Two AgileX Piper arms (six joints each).
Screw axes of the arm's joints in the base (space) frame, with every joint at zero. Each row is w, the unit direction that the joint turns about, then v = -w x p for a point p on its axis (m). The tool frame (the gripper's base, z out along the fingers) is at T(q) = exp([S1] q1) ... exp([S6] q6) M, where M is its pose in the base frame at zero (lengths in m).
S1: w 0 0 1 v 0 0 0
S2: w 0 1 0 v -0.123 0 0
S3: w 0 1 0 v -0.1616 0 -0.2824
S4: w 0.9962 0 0.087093 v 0 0.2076 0
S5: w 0 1 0 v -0.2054 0 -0.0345
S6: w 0.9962 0 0.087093 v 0 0.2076 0
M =
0.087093 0 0.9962 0.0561
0 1 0 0
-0.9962 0 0.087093 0.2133
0 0 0 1
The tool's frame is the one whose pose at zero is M.
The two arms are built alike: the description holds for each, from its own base.
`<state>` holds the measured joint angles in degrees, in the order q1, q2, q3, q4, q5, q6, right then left.
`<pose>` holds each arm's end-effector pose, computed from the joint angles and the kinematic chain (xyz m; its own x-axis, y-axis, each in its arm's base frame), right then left.
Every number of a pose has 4 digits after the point.
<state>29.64 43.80 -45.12 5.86 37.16 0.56 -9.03 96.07 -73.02 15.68 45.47 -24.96</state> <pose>0.1256 0.0779 0.3495 -0.4911 -0.1747 -0.8534 -0.4970 0.8608 0.1098 0.3531 -0.0384 0.2639 -0.8659 -0.0998 -0.4901 -0.1451 0.9879 0.0553</pose>
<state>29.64 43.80 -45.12 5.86 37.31 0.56 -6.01 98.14 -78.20 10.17 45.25 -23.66</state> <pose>0.1255 0.0779 0.3493 -0.4930 -0.1759 -0.8521 -0.4969 0.8608 0.1098 0.3708 -0.0276 0.2758 -0.8354 -0.1947 -0.5140 -0.2041 0.9782 -0.0389</pose>
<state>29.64 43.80 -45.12 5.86 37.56 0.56 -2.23 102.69 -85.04 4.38 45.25 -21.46</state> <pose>0.1253 0.0778 0.3489 -0.4961 -0.1780 -0.8498 -0.4969 0.8608 0.1098 0.3974 -0.0105 0.2797 -0.8058 -0.2836 -0.5199 -0.2571 0.9584 -0.1243</pose>
